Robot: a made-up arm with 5 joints.
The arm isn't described. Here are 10 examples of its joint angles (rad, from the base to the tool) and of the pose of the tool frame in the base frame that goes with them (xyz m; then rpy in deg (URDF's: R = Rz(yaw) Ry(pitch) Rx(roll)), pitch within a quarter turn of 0, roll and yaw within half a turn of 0).
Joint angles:
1: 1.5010 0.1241 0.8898 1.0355 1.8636
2: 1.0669 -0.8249 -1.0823 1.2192 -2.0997
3: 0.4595 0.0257 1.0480 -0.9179 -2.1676
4: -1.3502 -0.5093 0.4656 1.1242 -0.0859
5: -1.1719 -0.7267 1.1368 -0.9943 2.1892
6: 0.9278 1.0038 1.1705 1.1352 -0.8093
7: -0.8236 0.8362 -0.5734 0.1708 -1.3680
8: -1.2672 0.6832 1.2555 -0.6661 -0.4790
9: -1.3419 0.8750 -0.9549 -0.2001 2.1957
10: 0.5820 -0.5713 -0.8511 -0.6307 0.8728
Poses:
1: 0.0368 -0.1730 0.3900 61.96 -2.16 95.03
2: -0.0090 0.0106 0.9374 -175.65 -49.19 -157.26
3: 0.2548 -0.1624 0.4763 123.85 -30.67 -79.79
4: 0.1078 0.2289 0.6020 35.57 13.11 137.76
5: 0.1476 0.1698 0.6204 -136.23 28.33 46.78
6: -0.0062 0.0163 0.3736 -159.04 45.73 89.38
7: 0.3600 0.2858 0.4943 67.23 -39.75 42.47
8: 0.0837 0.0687 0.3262 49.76 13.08 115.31
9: 0.1650 0.4080 0.6003 -145.08 44.26 51.07
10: 0.0206 -0.0198 0.9542 -146.55 -37.94 37.83
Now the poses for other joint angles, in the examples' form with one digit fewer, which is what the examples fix.
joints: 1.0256 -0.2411 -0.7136 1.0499 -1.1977
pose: 0.159 -0.254 0.857 51.4 -58.8 -48.7
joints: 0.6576 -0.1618 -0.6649 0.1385 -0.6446
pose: 0.233 -0.188 0.893 -61.2 -55.7 65.3
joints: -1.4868 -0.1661 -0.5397 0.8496 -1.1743
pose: 0.087 0.275 0.812 49.9 -55.8 96.6
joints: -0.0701 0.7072 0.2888 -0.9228 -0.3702
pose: 0.381 -0.012 0.425 -5.6 -30.6 61.3
